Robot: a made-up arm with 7 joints.
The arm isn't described. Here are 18 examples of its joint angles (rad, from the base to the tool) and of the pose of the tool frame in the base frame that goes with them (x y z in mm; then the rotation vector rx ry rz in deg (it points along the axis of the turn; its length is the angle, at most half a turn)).
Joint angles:
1: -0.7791 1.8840 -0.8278 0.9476 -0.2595 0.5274 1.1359
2: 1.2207 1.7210 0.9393 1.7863 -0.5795 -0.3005 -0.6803
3: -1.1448 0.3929 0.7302 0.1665 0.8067 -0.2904 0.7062
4: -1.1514 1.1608 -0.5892 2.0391 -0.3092 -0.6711 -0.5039
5: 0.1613 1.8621 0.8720 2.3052 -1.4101 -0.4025 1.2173
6: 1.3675 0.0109 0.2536 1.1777 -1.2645 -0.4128 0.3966
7: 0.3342 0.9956 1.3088 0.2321 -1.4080 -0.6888 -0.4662
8: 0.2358 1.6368 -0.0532 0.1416 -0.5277 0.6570 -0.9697
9: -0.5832 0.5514 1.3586 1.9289 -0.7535 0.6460 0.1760
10: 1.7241 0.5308 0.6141 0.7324 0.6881 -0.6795 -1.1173
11: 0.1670 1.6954 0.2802 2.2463 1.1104 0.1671 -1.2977
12: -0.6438 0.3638 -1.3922 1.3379 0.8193 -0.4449 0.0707
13: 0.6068 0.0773 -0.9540 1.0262 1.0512 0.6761 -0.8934
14: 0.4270 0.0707 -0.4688 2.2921 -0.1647 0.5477 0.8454
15: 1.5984 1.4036 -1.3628 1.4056 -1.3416 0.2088 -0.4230
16: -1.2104 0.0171 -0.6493 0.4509 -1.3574 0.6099 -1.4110
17: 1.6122 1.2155 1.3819 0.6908 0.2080 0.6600 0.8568
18: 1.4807 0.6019 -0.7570 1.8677 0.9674 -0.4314 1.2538
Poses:
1: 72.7 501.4 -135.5 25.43 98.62 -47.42
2: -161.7 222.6 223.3 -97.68 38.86 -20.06
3: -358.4 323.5 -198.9 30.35 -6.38 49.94
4: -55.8 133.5 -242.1 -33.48 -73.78 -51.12
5: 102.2 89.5 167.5 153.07 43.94 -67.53
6: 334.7 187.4 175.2 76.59 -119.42 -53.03
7: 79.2 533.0 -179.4 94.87 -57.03 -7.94
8: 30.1 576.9 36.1 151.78 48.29 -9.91
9: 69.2 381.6 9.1 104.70 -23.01 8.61
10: 258.2 408.3 187.8 27.22 77.17 -142.78
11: 187.8 138.3 92.7 53.90 -127.86 17.09
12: -159.3 -27.3 -289.3 -62.82 -17.93 -2.78
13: 304.1 -38.5 -206.1 11.03 -34.87 -9.38
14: 171.6 32.7 55.6 -31.37 -103.34 -78.27
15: 292.0 310.7 62.6 -143.18 34.63 85.22
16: -372.1 59.1 -239.4 26.09 -42.91 -112.82
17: -20.2 552.5 31.2 -28.46 -166.10 48.69
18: 208.1 41.1 167.9 40.79 92.17 124.31
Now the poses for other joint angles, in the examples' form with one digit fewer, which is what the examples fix.
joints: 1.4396 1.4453 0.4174 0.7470 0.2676 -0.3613 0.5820
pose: -3 515 168 79.9 -138.9 9.9
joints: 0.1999 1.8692 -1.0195 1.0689 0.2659 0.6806 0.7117
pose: 140 486 -71 42.5 31.8 -22.6
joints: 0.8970 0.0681 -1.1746 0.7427 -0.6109 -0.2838 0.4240
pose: 355 -18 -194 11.6 -64.3 -125.2
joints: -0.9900 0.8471 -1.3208 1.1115 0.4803 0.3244 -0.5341
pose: -284 200 -257 1.6 35.4 -61.3
